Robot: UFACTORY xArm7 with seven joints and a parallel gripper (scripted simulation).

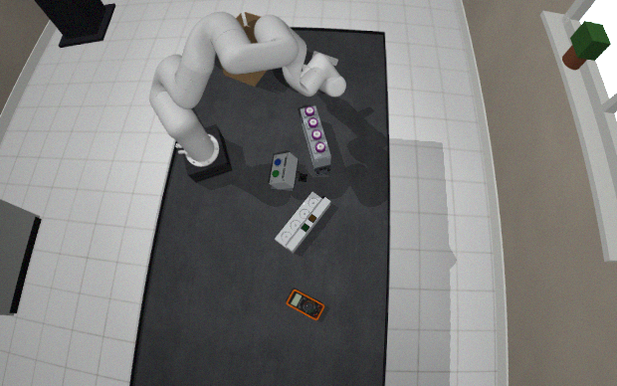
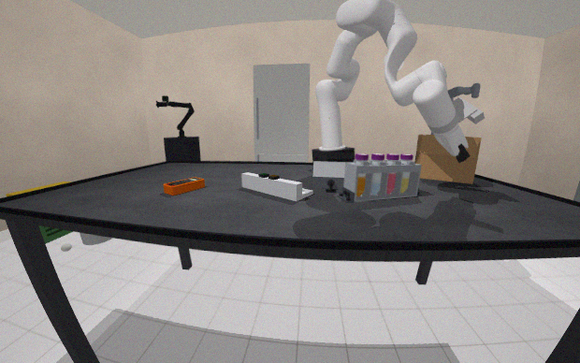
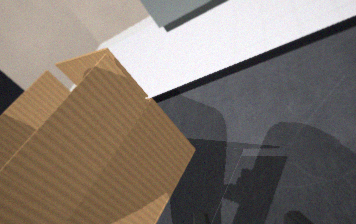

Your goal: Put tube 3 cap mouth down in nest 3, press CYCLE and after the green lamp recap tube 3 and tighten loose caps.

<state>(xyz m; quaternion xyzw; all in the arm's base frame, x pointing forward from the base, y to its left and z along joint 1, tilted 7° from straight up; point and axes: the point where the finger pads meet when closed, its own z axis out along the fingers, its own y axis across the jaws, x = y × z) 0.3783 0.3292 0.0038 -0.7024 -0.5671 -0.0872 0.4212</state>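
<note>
My hand is 290 mm to the left of the purple cap, 40 mm short of it and 20 mm above it. The rest, counted from my hand: blue cycle key: 370 mm to the right, 110 mm behind, 70 mm below; then cardboard box: 240 mm behind, 160 mm to the left, 60 mm below; then key housing: 390 mm to the right, 90 mm behind, 80 mm below.
</note>
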